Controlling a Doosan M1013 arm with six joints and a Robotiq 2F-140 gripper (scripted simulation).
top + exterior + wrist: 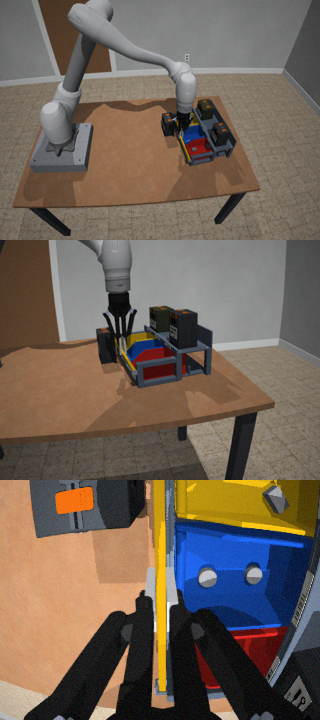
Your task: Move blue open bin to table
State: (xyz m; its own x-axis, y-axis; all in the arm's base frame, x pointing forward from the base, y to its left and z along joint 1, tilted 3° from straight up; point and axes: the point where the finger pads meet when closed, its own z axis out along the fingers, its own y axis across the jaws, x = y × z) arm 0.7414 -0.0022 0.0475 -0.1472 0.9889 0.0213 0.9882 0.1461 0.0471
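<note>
The blue open bin is 100 mm ahead of my hand, 50 mm below it and 20 mm to the left of it. The rest, counted from my hand: yellow bin (130 mm to the left, 90 mm ahead, 50 mm below); then black box (100 mm to the left, 70 mm behind, 30 mm below); then yellow strip (30 mm below).
</note>
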